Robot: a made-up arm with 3 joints. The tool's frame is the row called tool.
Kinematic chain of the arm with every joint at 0, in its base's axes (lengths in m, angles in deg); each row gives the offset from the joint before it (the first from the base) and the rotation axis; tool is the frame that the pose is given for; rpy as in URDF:
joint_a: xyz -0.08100 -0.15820 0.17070 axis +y
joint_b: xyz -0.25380 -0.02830 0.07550 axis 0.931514 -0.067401 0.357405
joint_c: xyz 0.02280 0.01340 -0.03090 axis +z
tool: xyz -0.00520 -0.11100 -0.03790 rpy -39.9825 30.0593 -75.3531
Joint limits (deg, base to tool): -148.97..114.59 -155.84..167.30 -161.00..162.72
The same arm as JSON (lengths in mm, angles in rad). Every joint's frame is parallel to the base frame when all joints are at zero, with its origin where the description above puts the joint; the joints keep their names.
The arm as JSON. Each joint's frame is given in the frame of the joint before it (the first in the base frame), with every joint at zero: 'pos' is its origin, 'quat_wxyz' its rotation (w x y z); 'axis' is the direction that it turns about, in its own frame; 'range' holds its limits. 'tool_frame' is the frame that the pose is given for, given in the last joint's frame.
{
  "length_unit": "mm",
  "angle_unit": "rad",
  "joints": [
    {
      "joint": "joint_a",
      "pos": [
        -81.0,
        -158.2,
        170.7
      ],
      "quat_wxyz": [
        1.0,
        0.0,
        0.0,
        0.0
      ],
      "axis": "+y",
      "range": [
        -2.6,
        2.0
      ]
    },
    {
      "joint": "joint_b",
      "pos": [
        -253.8,
        -28.3,
        75.5
      ],
      "quat_wxyz": [
        1.0,
        0.0,
        0.0,
        0.0
      ],
      "axis": [
        0.931514,
        -0.067401,
        0.357405
      ],
      "range": [
        -2.7199,
        2.9199
      ]
    },
    {
      "joint": "joint_c",
      "pos": [
        22.8,
        13.4,
        -30.9
      ],
      "quat_wxyz": [
        1.0,
        0.0,
        0.0,
        0.0
      ],
      "axis": "+z",
      "range": [
        -2.81,
        2.84
      ]
    }
  ],
  "tool_frame": {
    "pos": [
      -5.2,
      -111.0,
      -37.9
    ],
    "quat_wxyz": [
      0.772526,
      -0.112384,
      0.394685,
      -0.484559
    ]
  }
}

